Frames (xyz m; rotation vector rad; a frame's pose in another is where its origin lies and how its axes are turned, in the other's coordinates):
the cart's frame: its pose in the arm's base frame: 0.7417 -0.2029 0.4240 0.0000 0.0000 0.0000
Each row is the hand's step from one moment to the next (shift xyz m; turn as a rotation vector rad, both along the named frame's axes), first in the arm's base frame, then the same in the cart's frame.
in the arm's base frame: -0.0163 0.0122 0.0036 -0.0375 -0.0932 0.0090
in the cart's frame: -0.0163 0.0122 0.0036 -0.0375 -0.0932 0.0090
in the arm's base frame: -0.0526 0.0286 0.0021 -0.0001 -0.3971 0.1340
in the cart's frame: -0.0526 0.0286 0.0021 -0.0001 -0.3971 0.1340
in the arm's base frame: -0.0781 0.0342 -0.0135 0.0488 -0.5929 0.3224
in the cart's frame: -0.0781 0.0342 -0.0135 0.0488 -0.5929 0.3224
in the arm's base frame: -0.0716 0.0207 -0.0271 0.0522 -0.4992 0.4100
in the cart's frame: -0.0716 0.0207 -0.0271 0.0522 -0.4992 0.4100
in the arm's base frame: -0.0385 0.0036 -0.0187 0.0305 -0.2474 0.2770
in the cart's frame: -0.0385 0.0036 -0.0187 0.0305 -0.2474 0.2770
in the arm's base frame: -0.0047 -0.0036 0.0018 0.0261 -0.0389 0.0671
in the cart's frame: -0.0047 -0.0036 0.0018 0.0261 -0.0389 0.0671
